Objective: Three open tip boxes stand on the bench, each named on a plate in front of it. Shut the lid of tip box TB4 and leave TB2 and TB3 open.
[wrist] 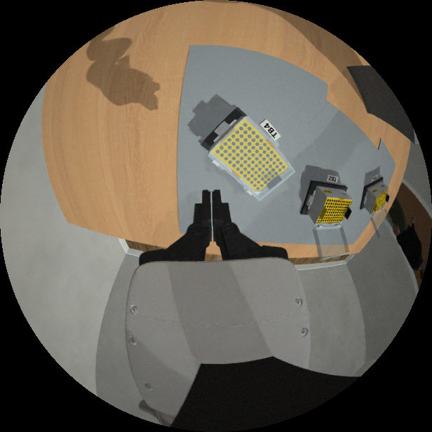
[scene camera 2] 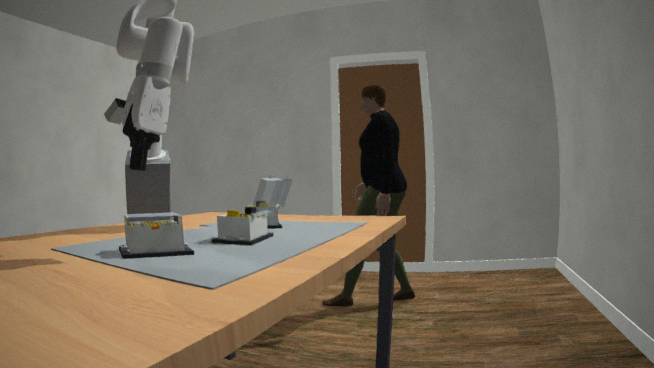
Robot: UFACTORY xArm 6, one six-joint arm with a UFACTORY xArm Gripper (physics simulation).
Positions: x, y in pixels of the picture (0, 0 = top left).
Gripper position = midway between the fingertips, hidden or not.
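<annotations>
My gripper is visible in the wrist view (210, 201); it is likewise visible in scene camera 2 (137, 169).
</annotations>
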